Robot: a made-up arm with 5 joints.
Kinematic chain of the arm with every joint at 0, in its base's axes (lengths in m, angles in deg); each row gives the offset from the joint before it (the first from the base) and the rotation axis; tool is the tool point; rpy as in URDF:
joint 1: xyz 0 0 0.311 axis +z
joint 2: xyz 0 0 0 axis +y
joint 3: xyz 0.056 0 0.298 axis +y
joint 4: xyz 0.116 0 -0.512 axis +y
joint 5: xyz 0.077 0 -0.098 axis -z
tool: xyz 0 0 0 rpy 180 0 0
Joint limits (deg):
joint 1: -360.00..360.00
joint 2: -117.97..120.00
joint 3: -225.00..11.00
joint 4: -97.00..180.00
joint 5: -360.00..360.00
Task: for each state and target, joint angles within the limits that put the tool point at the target. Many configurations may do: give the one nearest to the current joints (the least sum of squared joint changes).
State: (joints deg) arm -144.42 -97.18 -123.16 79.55 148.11
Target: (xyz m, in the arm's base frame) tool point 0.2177 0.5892 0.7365
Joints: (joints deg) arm -110.28 -110.12 -103.54 96.12 148.11
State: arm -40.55 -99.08 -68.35 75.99 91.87
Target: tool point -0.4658 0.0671 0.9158
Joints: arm -8.20 -99.98 -90.38 66.61 91.87
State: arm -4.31 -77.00 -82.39 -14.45 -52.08
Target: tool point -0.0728 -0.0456 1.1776
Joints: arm 32.06 -48.63 -103.80 -4.97 -52.08
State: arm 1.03 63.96 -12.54 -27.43 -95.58
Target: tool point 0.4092 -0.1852 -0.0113
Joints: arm -24.35 32.31 -33.05 -35.40 -95.58
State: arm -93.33 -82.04 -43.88 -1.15 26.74
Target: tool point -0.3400 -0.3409 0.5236
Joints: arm -134.92 -42.65 -26.89 5.78 26.74
